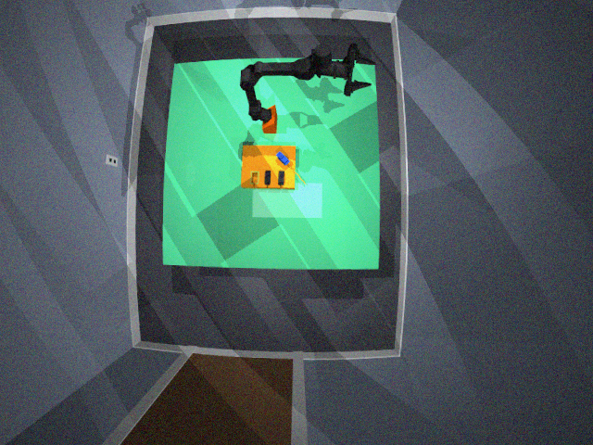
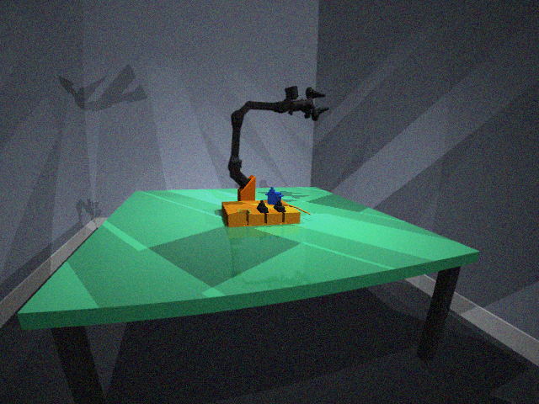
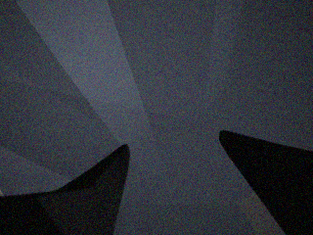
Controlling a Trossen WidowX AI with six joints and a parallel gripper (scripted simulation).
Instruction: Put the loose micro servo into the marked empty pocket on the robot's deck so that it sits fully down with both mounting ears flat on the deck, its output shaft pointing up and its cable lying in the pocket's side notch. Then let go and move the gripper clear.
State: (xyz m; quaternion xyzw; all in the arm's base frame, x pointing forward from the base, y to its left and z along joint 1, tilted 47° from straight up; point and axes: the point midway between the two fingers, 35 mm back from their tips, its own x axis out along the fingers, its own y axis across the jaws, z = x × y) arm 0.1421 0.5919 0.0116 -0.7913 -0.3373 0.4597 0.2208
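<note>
My gripper tip is now 14 cm short of the orange deck, 46 cm to the left of it and 54 cm above it.
</note>
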